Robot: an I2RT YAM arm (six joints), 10 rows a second.
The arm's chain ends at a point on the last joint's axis. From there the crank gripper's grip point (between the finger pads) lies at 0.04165 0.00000 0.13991 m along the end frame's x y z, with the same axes.
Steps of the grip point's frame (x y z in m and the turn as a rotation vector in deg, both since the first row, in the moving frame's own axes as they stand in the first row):
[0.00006, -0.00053, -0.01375, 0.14, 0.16, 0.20]
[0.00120, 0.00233, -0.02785, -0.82, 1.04, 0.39]
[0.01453, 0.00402, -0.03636, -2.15, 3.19, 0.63]
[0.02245, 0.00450, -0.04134, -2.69, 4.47, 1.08]
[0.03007, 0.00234, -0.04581, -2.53, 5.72, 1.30]
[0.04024, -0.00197, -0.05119, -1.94, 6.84, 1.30]
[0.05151, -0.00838, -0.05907, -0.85, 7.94, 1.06]
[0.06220, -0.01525, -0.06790, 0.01, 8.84, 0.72]
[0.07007, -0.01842, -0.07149, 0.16, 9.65, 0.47]
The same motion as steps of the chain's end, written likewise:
[-0.00033, -0.00033, -0.01363, 0.14, 0.16, 0.20]
[-0.00132, 0.00004, -0.02705, -0.82, 1.04, 0.39]
[0.00684, -0.00168, -0.03372, -2.15, 3.19, 0.63]
[0.01175, -0.00287, -0.03750, -2.69, 4.47, 1.08]
[0.01642, -0.00483, -0.04081, -2.53, 5.72, 1.30]
[0.02394, -0.00774, -0.04514, -1.94, 6.84, 1.30]
[0.03261, -0.01135, -0.05195, -0.85, 7.94, 1.06]
[0.04120, -0.01588, -0.05984, 0.01, 8.84, 0.72]
[0.04721, -0.01848, -0.06253, 0.16, 9.65, 0.47]

